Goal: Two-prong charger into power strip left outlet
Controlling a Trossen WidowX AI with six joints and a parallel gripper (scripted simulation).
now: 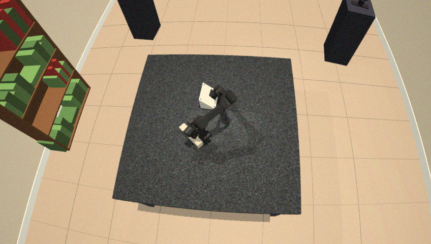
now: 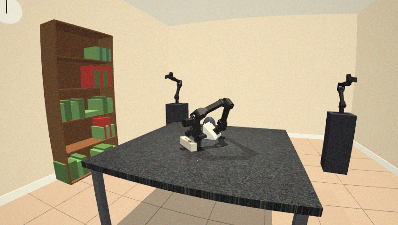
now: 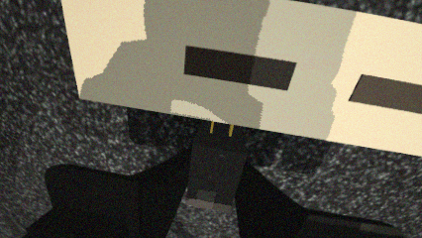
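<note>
Right now my gripper tip is 10 mm to the left of the dark two-prong charger, 10 mm below it and 10 mm short of it.
</note>
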